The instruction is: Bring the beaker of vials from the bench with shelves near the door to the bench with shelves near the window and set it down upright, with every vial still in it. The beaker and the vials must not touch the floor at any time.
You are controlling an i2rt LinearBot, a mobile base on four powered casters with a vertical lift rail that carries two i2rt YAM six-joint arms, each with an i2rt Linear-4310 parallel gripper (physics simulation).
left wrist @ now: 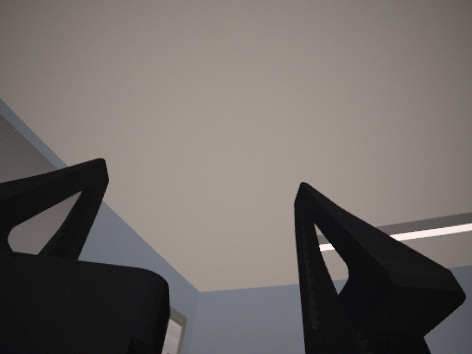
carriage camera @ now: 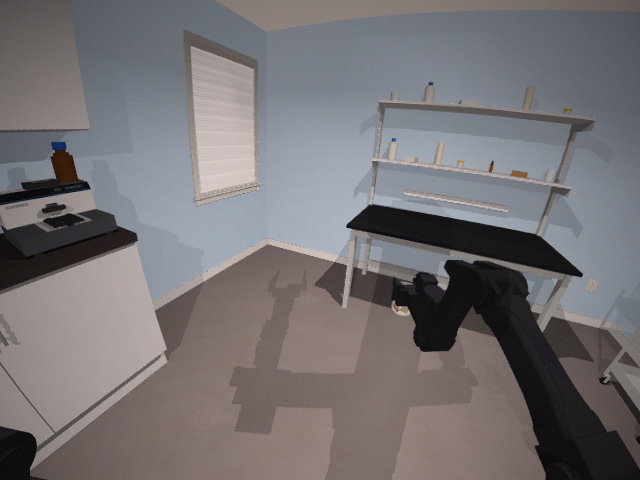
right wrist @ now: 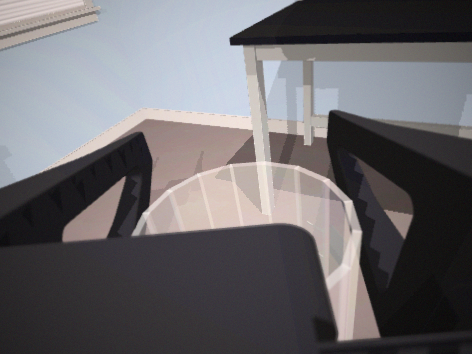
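The clear beaker (right wrist: 352, 240) is between the fingers of my right gripper (right wrist: 236, 136), which is shut on it; its rim looks about level. In the carriage camera view the lower part of the beaker (carriage camera: 400, 308) shows below the right gripper (carriage camera: 399, 293), with small coloured bits inside; the vials cannot be made out singly. The beaker is held in the air, in front of a bench with shelves. That bench's black top (carriage camera: 454, 232) (right wrist: 360, 22) stands beyond the gripper, right of the window. My left gripper (left wrist: 202, 181) is open and points up at the ceiling.
Two shelves (carriage camera: 485, 111) above the bench carry bottles and small boxes. The bench's front left leg (carriage camera: 348, 273) (right wrist: 257, 125) stands on the floor. A window (carriage camera: 224, 124) is in the left wall. A white cabinet (carriage camera: 98, 320) with an instrument (carriage camera: 56, 227) stands at the left, a white cart (carriage camera: 628, 379) at the right edge.
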